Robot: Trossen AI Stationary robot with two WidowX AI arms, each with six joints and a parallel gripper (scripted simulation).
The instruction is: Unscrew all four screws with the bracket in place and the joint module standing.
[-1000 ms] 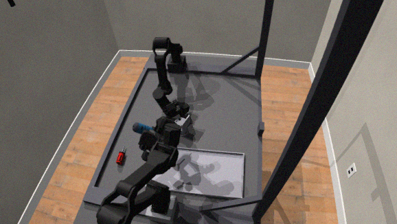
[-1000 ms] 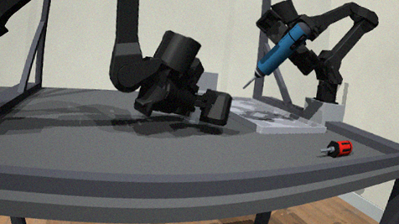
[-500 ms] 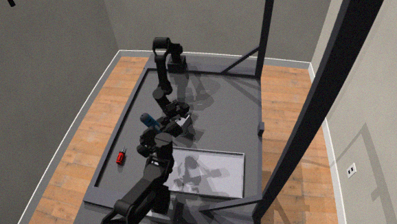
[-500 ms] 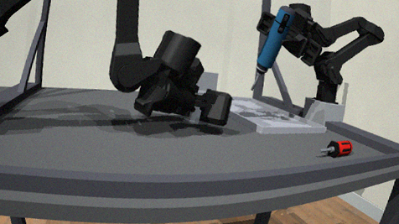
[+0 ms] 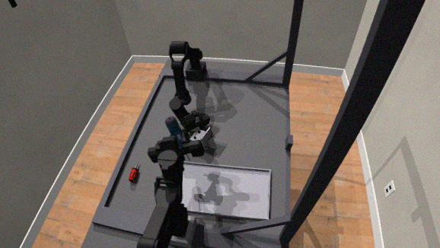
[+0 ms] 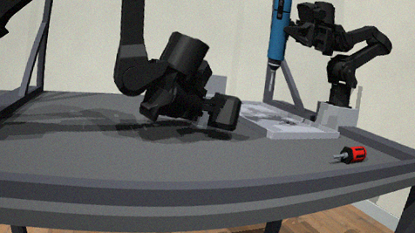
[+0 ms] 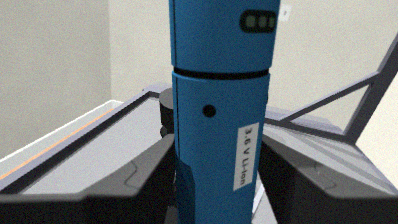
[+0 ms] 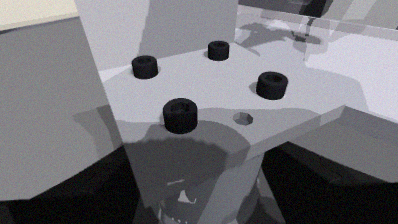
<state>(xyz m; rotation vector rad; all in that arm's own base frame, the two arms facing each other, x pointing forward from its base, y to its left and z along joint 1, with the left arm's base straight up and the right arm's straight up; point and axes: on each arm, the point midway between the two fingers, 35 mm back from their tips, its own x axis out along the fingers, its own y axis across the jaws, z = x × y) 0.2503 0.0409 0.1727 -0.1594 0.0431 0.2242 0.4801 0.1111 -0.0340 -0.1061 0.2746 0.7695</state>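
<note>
The joint module is 2 cm to the left of my right hand, 1 cm below it and 1 cm behind it. Also, from my right hand: bracket: 4 cm above, 2 cm to the left, 2 cm behind; screwdriver bit: 16 cm to the left, 7 cm above, 2 cm ahead; shallow pale tray: 25 cm to the left, 9 cm behind, 3 cm below.
</note>
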